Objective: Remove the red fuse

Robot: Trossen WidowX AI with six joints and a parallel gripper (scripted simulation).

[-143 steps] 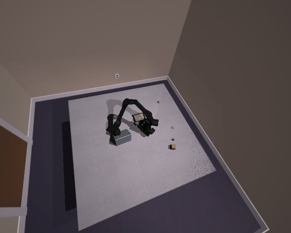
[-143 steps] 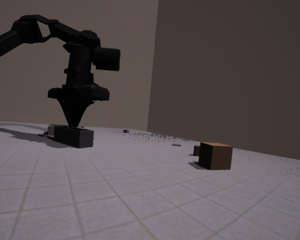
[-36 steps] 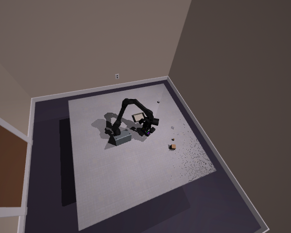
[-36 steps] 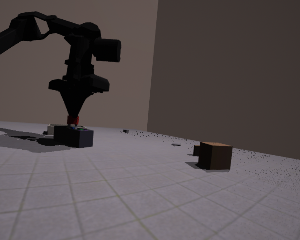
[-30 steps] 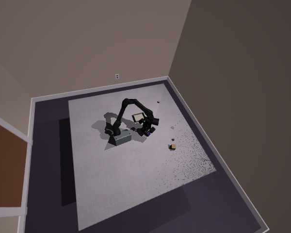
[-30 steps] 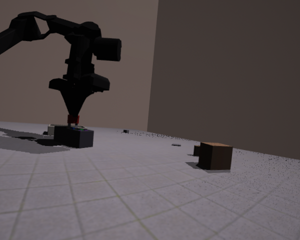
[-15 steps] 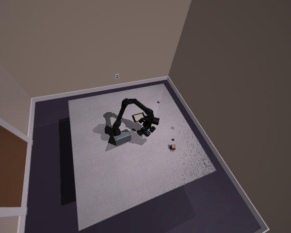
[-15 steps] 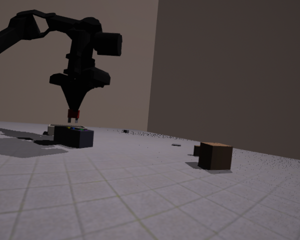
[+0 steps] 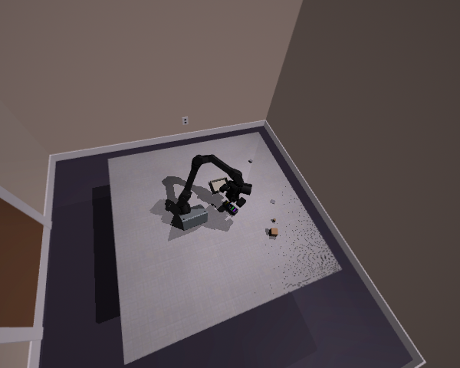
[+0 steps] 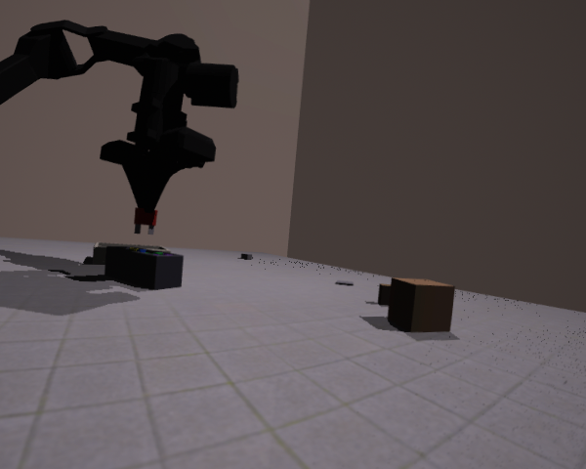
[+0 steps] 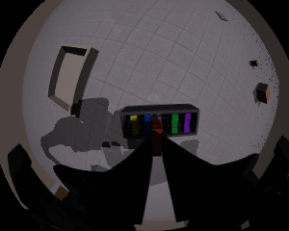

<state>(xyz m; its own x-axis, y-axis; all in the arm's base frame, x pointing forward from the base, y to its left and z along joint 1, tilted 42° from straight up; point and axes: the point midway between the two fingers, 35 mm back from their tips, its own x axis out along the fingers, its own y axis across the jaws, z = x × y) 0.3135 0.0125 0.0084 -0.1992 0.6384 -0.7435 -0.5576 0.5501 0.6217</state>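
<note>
Right now the beige tray is 20 mm behind my gripper tip, 190 mm to the left of it and 90 mm below it. Also, from my gripper tip: brown cube (250 mm ahead, 240 mm to the right, 70 mm below).
</note>
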